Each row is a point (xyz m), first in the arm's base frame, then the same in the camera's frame.
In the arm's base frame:
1: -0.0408 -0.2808 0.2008
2: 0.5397 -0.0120 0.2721
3: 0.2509 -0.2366 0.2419
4: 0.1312 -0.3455 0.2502
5: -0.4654 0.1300 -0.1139
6: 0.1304 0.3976 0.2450
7: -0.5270 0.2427 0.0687
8: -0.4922 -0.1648 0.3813
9: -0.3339 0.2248 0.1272
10: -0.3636 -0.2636 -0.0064
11: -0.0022 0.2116 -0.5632
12: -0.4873 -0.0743 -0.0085
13: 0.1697 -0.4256 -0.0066
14: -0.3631 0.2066 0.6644
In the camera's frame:
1: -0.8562 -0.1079 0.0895
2: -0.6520 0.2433 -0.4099
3: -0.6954 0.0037 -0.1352
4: -0.6922 -0.0943 -0.0062
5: -1.5212 -0.0750 0.1581
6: -1.1468 0.4606 -0.2001
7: -1.5222 0.1146 0.2759
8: -1.0802 0.0131 0.5195
9: -1.3697 0.1729 0.1560
10: -1.1646 -0.2843 0.2349
11: -1.5608 -0.2161 -0.4757
12: -1.3505 -0.1655 0.2846
13: -0.7655 -0.3107 -0.1533
14: -1.0745 0.4951 0.4704

